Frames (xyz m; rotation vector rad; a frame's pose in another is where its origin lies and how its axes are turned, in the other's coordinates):
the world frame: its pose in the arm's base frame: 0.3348 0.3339 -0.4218 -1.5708 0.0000 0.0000
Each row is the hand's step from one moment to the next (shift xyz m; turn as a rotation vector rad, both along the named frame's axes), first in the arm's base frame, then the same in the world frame.
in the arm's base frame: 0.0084 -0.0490 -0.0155 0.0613 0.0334 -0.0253
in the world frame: 0.0084 0.0155 -0.0490 0.0613 0.0253 0.0334
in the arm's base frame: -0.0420 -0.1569 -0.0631 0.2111 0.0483 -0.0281
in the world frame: -0.0420 0.0631 -0.1569 0.2111 0.0281 0.0483
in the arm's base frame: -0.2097 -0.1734 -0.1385 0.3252 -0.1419 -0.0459
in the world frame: -0.2097 0.1385 -0.1734 0.3252 0.0459 -0.1419
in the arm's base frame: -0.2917 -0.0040 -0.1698 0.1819 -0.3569 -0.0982
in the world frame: -0.2917 0.1698 -0.0040 0.1819 0.0982 -0.3569
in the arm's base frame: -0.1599 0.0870 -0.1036 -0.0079 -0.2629 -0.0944
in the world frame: -0.1599 0.1036 0.0870 -0.0079 0.0944 -0.2629
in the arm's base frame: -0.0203 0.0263 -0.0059 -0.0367 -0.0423 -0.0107
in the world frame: -0.0203 0.0059 0.0263 -0.0367 0.0107 -0.0423
